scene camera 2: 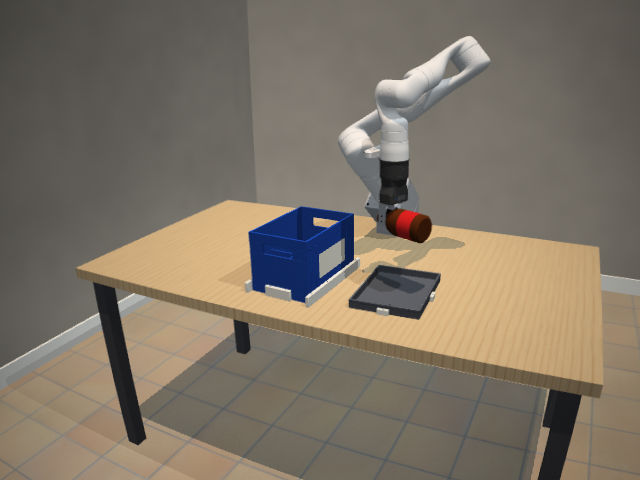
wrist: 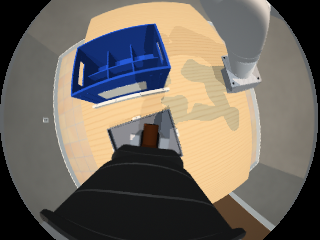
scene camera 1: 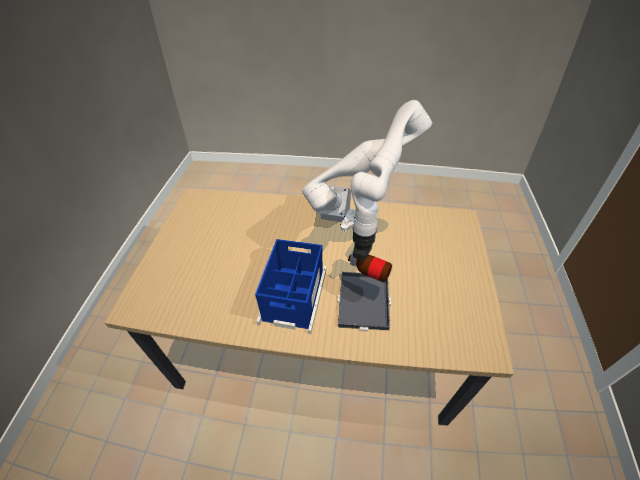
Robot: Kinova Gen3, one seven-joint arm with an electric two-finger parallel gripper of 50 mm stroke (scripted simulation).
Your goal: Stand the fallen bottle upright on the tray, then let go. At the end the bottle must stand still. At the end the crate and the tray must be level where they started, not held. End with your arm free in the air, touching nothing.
Labels:
dark grey tray: scene camera 2; wrist 118,136; scene camera 1
blue crate: scene camera 2; wrist 93,54; scene camera 1
same spot on blue crate: [scene camera 2: 318,255] = [scene camera 1: 311,297]
same spot on dark grey tray: [scene camera 2: 402,287] = [scene camera 1: 365,293]

